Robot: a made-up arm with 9 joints. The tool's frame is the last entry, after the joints.
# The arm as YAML. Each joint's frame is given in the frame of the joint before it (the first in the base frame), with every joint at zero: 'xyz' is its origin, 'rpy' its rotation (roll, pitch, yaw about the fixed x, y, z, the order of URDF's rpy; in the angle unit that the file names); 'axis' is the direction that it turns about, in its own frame. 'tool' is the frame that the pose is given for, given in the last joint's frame.
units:
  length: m
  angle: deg
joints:
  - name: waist
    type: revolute
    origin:
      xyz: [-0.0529, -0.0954, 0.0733]
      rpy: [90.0, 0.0, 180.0]
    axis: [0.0, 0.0, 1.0]
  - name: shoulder
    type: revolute
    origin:
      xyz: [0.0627, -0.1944, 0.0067]
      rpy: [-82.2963, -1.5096, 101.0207]
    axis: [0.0, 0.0, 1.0]
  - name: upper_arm
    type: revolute
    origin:
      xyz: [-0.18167, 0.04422, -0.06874]
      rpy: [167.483, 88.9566, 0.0]
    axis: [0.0, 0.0, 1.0]
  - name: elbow
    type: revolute
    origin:
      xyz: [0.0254, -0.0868, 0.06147]
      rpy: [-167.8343, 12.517, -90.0]
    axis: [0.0, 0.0, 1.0]
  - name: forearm
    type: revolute
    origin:
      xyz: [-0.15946, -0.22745, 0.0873]
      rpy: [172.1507, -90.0, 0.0]
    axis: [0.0, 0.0, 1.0]
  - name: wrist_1
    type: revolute
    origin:
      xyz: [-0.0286, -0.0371, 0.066]
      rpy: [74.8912, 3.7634, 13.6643]
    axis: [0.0, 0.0, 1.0]
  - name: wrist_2
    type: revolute
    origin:
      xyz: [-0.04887, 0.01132, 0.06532]
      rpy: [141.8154, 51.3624, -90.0]
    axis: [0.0, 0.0, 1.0]
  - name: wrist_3
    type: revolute
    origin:
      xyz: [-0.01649, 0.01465, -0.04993]
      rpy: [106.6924, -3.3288, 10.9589]
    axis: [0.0, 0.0, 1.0]
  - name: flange
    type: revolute
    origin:
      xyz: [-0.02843, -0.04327, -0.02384]
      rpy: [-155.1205, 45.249, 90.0]
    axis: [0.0, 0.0, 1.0]
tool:
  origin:
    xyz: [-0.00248, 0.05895, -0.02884]
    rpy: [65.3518, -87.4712, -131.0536]
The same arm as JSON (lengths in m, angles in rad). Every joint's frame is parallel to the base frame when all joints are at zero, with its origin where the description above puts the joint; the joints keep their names.
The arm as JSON. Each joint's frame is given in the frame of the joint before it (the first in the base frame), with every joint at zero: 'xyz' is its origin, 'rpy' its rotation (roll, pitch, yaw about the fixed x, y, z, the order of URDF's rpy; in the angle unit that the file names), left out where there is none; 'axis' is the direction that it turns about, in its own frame. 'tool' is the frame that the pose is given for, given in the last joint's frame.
{"units": {"length": "m", "angle": "rad"}, "joints": [
  {"name": "waist", "type": "revolute", "origin": {"xyz": [-0.0529, -0.0954, 0.0733]}, "axis": "+y"},
  {"name": "shoulder", "type": "revolute", "origin": {"xyz": [-0.0627, 0.0067, -0.1944]}, "axis": [0.972024, 0.134003, -0.192905]},
  {"name": "upper_arm", "type": "revolute", "origin": {"xyz": [-0.0955, -0.0578, -0.165]}, "axis": [-0.233402, 0.186602, -0.954308]},
  {"name": "elbow", "type": "revolute", "origin": {"xyz": [-0.0313, -0.0764, -0.0717]}, "axis": "+z"},
  {"name": "forearm", "type": "revolute", "origin": {"xyz": [-0.2471, 0.1269, 0.0873]}, "axis": "-y"},
  {"name": "wrist_1", "type": "revolute", "origin": {"xyz": [0.0371, -0.066, -0.0286]}, "axis": [0.934066, -0.260091, 0.244691]},
  {"name": "wrist_2", "type": "revolute", "origin": {"xyz": [0.0695, -0.0311, -0.0314]}, "axis": [-0.477398, -0.504397, -0.719496]},
  {"name": "wrist_3", "type": "revolute", "origin": {"xyz": [0.043, 0.0165, 0.0293]}, "axis": [-0.607634, 0.010801, 0.794144]},
  {"name": "flange", "type": "revolute", "origin": {"xyz": [0.0556, 0.0013, 0.0125]}, "axis": [0.999026, 0.0184, -0.040101]}
], "tool": {"origin": {"xyz": [-0.0307, 0.0542, -0.0208], "rpy": [-1.5708, 0.0, 0.0]}}}

